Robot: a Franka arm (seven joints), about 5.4 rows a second.
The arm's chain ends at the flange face. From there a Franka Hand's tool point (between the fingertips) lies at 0.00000 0.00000 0.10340 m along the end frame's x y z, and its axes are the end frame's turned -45 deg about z.
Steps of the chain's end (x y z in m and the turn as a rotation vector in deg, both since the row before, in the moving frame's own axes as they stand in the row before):
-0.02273 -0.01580 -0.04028 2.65 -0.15 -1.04
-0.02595 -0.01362 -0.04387 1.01 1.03 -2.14
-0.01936 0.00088 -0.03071 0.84 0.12 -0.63
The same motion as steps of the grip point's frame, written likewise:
-0.00174 -0.03085 -0.04039 1.98 1.77 -1.04
-0.00612 -0.02800 -0.04390 -0.01 1.44 -2.14
-0.01309 -0.01399 -0.03072 0.51 0.68 -0.63

